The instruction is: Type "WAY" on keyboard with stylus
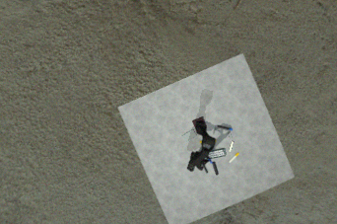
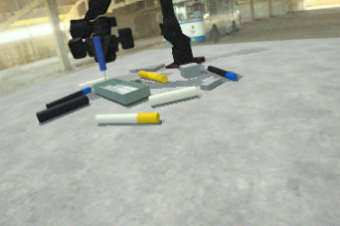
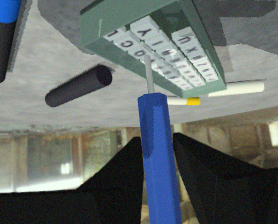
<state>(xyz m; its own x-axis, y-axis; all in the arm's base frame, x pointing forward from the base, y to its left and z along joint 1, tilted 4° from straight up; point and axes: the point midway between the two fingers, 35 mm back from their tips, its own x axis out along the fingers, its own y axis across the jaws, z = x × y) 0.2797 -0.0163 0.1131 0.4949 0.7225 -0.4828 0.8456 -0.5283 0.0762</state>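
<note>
Right now my gripper tip is 130 mm past the yellow cylinder, 30 mm to the right of it and 80 mm above it. The rest, counted from my gripper tip: grey block 190 mm behind, 130 mm to the left, 70 mm below; blue stylus 10 mm below; stylus tip 50 mm below.
</note>
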